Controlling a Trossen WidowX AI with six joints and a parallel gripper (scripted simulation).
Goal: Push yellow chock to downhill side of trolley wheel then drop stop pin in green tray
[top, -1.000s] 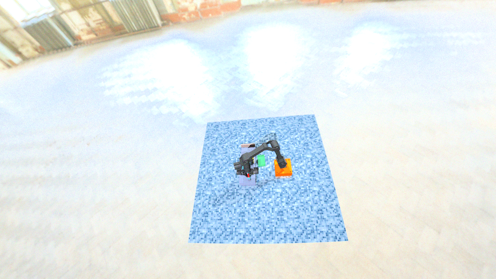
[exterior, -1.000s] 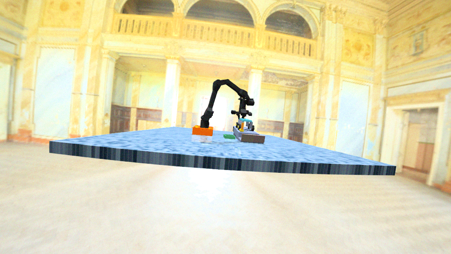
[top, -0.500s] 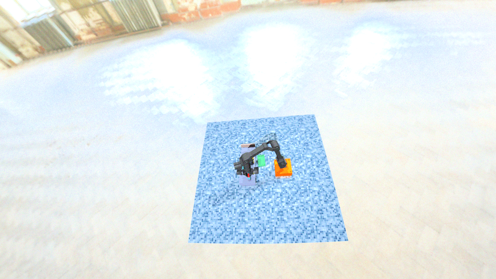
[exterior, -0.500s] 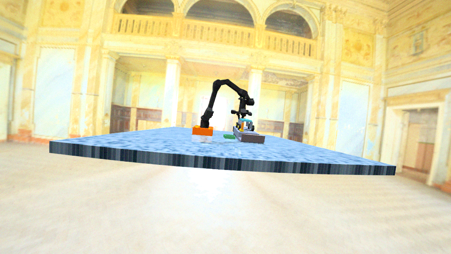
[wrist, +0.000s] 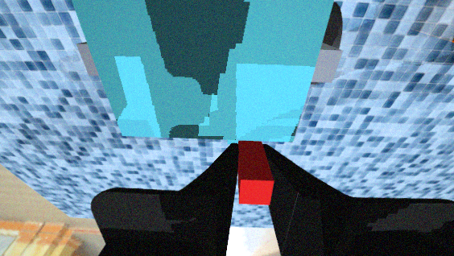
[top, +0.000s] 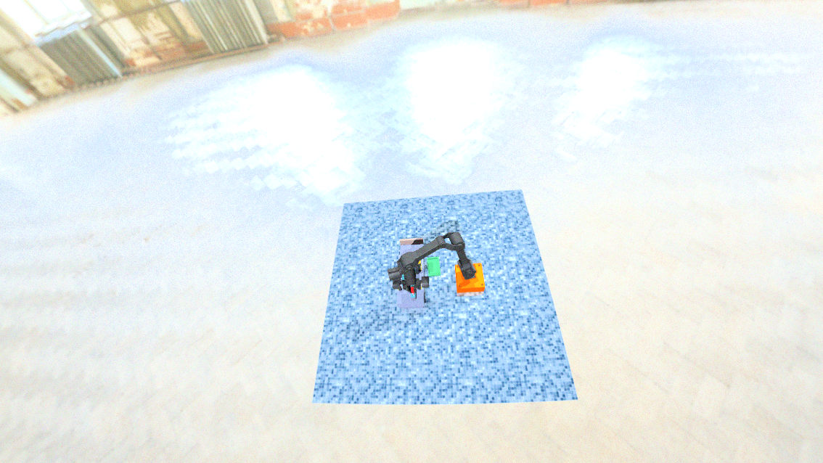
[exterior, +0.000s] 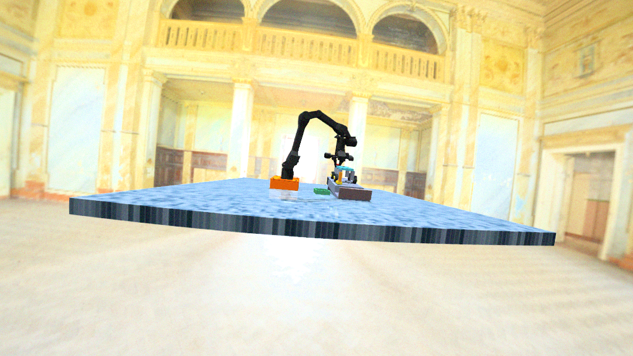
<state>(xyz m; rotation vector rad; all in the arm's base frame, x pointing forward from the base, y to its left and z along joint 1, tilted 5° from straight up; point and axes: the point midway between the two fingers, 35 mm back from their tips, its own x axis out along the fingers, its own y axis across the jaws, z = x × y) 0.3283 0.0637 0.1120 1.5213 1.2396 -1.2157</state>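
The green tray is 180 mm to the right of my gripper tip, 150 mm below it and 150 mm behind it. Round my gripper tip: red-headed stop pin (right at my gripper tip); trolley (110 mm to the right, 30 mm below); lilac ramp (120 mm to the right, 90 mm below).
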